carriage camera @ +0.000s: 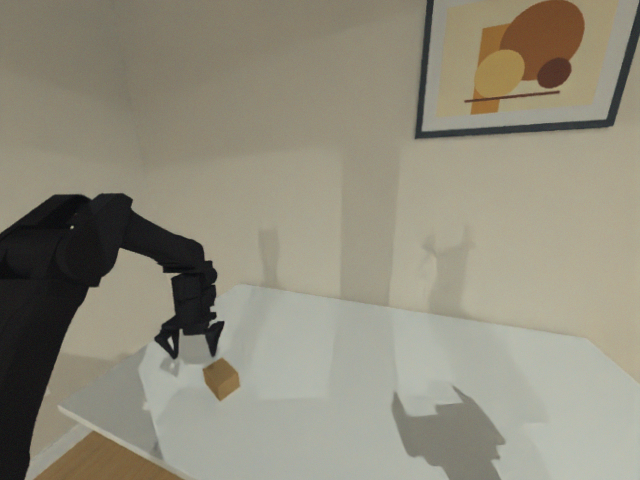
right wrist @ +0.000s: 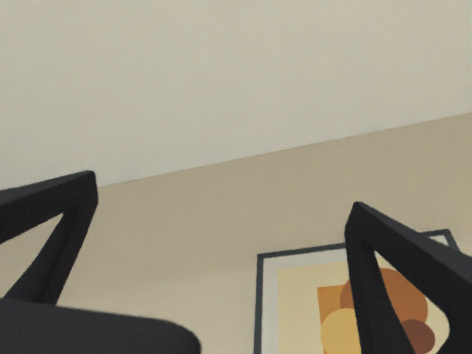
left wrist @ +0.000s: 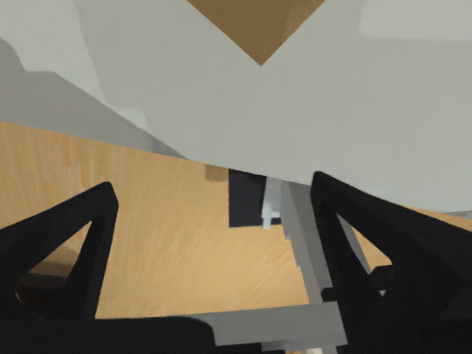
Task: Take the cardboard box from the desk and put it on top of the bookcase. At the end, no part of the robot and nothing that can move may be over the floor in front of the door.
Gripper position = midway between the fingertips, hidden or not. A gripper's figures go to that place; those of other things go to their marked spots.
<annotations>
My left gripper [carriage camera: 194,357]: 69 cm from the lens. A brown cardboard box [carriage camera: 222,379]: 77 cm from the lens. A white desk [carriage camera: 323,381] is 78 cm from the lens.
</annotations>
